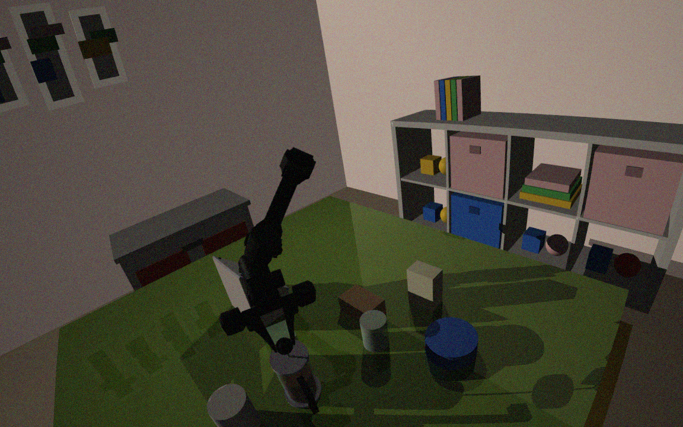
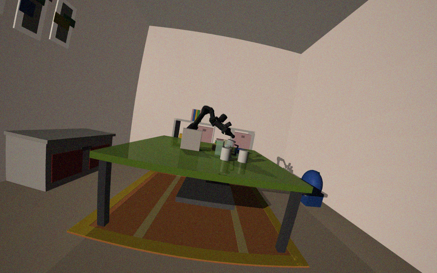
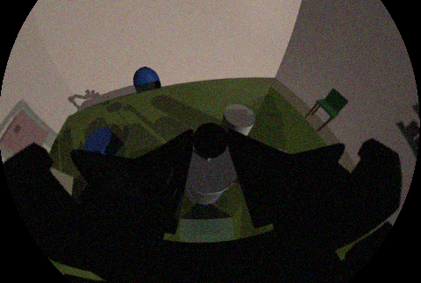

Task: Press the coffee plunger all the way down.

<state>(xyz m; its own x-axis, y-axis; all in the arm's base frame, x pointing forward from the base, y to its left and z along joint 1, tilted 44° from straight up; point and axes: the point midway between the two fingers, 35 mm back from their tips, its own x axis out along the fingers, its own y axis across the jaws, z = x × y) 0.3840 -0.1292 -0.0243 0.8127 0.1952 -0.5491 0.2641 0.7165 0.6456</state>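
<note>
Right now the coffee press is 90 mm below my gripper tip. Round my gripper tip: brown box: 110 mm behind, 280 mm to the left, 160 mm below; then blue round tin: 140 mm ahead, 320 mm to the left, 160 mm below; then beige block: 10 mm behind, 420 mm to the left, 130 mm below.
</note>
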